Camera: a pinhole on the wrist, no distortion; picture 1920 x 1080 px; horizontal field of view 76.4 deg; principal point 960.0 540.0 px. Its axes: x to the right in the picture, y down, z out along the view. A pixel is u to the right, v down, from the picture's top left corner.
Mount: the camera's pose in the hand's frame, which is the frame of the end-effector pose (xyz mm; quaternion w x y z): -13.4 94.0 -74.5 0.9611 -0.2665 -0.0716 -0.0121
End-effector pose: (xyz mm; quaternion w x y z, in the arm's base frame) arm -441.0 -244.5 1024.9 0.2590 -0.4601 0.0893 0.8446
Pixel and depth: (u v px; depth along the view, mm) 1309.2 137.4 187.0
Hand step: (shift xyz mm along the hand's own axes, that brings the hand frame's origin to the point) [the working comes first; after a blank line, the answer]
In the camera's frame: 53.5 -61.7 187.0

11.2 138.0 123.2
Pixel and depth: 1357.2 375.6 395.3
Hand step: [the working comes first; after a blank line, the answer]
In the camera's frame: 128.7 -53.3 395.3

58.8 253.4 306.3
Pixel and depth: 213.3 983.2 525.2
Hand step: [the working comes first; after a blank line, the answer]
In the camera's frame: -321.5 190.8 525.2

-388.6 522.8 227.0
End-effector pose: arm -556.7 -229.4 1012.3 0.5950 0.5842 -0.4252 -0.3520
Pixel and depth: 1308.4 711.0 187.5
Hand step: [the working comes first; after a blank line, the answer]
In the camera's frame: 53.5 26.3 187.5

16.6 213.7 78.7
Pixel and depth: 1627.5 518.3 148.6
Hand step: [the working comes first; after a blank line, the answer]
In the camera's frame: 81.3 -2.6 148.6

47.4 169.3 64.5
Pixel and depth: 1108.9 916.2 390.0
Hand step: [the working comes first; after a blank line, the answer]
In the camera's frame: 47.6 120.3 390.0

-10.1 398.3 201.6
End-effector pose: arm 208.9 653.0 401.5 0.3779 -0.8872 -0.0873 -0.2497
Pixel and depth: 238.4 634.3 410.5
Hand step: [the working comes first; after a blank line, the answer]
In the camera's frame: -242.8 31.7 410.5

-305.6 328.6 222.3
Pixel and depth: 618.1 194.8 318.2
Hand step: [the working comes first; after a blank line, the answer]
In the camera's frame: -89.2 -90.0 318.2

-148.9 179.0 228.4
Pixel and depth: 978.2 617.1 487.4
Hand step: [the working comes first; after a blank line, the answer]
In the camera's frame: 7.3 30.8 487.4

-68.3 371.0 324.0
